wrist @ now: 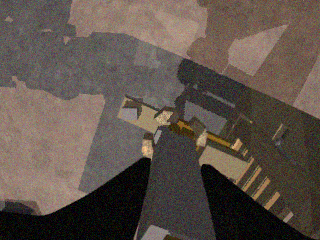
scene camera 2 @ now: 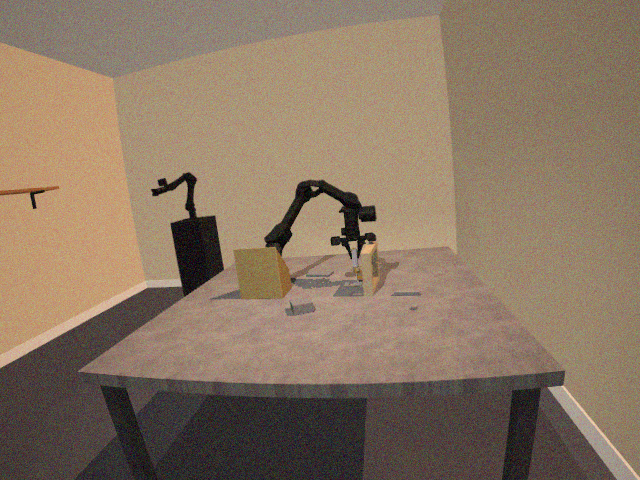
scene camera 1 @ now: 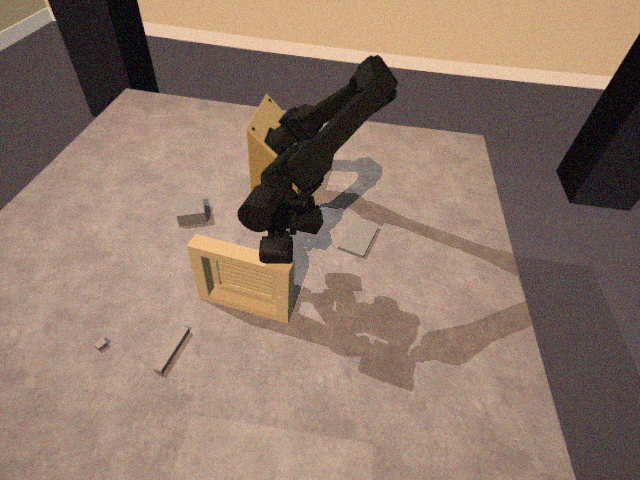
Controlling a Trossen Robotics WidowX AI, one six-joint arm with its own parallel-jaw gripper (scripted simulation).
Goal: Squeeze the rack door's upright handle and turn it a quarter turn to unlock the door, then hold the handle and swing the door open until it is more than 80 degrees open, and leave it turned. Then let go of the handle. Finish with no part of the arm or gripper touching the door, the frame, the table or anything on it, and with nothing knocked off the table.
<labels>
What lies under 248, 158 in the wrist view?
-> A slatted door.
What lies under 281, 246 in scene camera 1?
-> My gripper.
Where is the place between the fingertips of my gripper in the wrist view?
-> At 175, 169
</labels>
